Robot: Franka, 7 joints.
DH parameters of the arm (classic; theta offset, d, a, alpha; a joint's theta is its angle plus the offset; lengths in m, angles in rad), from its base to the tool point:
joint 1: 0 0.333 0 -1.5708
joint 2: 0 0 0 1.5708
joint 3: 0 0.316 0.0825 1.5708
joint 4: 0 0 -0.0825 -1.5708
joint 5: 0 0.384 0 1.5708
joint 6: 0 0 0.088 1.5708
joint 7: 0 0.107 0 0
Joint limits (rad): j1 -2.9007..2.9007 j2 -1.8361..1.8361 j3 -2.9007..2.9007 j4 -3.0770..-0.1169 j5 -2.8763..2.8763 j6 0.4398..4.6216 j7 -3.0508..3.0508
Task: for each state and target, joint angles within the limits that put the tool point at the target. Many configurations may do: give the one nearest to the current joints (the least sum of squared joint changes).
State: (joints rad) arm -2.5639 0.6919 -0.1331 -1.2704 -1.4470 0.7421 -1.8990
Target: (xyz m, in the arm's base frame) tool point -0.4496 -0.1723 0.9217
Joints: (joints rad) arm -2.4374 0.2421 -0.0875 -0.7941 -1.6912 1.1423 -1.8990
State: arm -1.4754 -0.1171 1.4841 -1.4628 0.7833 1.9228 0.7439
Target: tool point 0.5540 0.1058 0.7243
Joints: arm -1.4351 -0.0980 1.4374 -1.4361 0.7531 1.6764 0.7439
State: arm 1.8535 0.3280 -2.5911 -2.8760 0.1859 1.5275 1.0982
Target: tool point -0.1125 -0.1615 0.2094
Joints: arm 0.9011 0.1561 -2.9007 -2.9185 -0.2965 1.6182 1.0982
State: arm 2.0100 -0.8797 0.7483 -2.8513 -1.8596 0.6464 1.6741
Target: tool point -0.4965 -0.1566 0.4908
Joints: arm 1.6747 -1.0263 1.6221 -2.2787 -2.2255 1.1120 1.6741
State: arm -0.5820 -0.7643 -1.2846 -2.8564 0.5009 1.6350 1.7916
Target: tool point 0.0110 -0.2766 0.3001
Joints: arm -0.6225 -0.7450 -1.3259 -2.8054 0.4927 1.6577 1.7916
